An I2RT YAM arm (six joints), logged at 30 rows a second.
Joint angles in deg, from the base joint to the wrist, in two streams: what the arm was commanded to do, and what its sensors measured. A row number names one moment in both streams.
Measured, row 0: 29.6, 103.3, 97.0, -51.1, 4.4, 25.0
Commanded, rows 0 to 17: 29.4, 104.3, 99.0, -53.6, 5.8, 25.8; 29.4, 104.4, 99.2, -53.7, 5.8, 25.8; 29.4, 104.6, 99.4, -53.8, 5.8, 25.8; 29.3, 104.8, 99.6, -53.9, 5.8, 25.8; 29.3, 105.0, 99.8, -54.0, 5.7, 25.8; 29.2, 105.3, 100.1, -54.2, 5.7, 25.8; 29.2, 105.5, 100.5, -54.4, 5.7, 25.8; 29.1, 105.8, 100.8, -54.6, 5.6, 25.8; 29.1, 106.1, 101.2, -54.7, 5.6, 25.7; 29.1, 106.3, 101.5, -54.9, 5.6, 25.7; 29.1, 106.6, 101.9, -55.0, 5.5, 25.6; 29.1, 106.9, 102.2, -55.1, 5.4, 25.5; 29.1, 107.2, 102.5, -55.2, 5.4, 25.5; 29.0, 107.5, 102.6, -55.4, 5.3, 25.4; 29.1, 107.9, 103.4, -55.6, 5.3, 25.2; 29.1, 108.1, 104.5, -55.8, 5.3, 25.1; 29.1, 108.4, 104.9, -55.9, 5.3, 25.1; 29.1, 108.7, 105.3, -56.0, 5.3, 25.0
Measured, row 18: 29.5, 107.8, 102.8, -53.6, 4.6, 24.9
